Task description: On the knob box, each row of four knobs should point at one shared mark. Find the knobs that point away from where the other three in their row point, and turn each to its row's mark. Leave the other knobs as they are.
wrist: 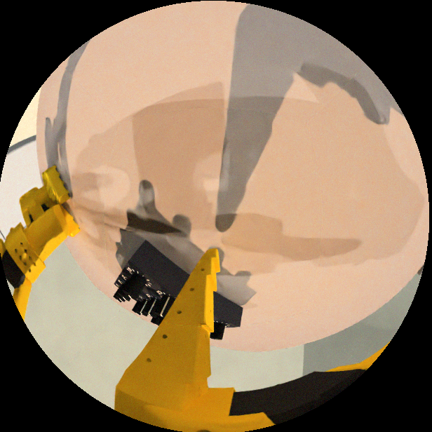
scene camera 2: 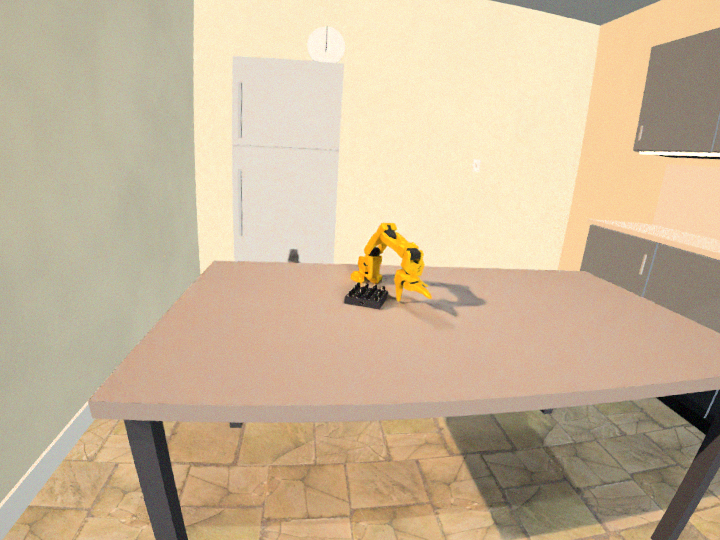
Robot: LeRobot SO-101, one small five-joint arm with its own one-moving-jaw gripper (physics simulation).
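Pixels of known places: hand at its tool point: (scene camera 2: 399, 300); arm's base at its link origin: (scene camera 2: 367, 281).
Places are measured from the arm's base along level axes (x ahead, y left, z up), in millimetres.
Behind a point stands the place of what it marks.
The black knob box (scene camera 2: 365, 301) {x 235, y -40, z 19 mm} (wrist: 159, 265) lies on the table in front of the arm's base. Its knobs (scene camera 2: 367, 289) {x 145, y -21, z 23 mm} (wrist: 164, 306) are small and black. In the wrist view they show at a steep angle along the box's lower side, partly hidden by the notched jaw, and I cannot tell where each points. My gripper (scene camera 2: 414, 298) is fully open and empty, just right of the box in the scene view, with one jaw tip low by the table. In the wrist view the notched jaw (wrist: 192, 315) shows in front of the box; the moving jaw is out of the picture.
The yellow arm base (scene camera 2: 369, 269) {x 50, y -3, z 59 mm} (wrist: 35, 245) stands close behind the box. The wooden table (scene camera 2: 325, 360) {x 520, y -164, z 0 mm} (wrist: 320, 175) extends to both sides and toward the front, with the arm's shadows on it. A fridge (scene camera 2: 284, 104) stands beyond the table's far edge.
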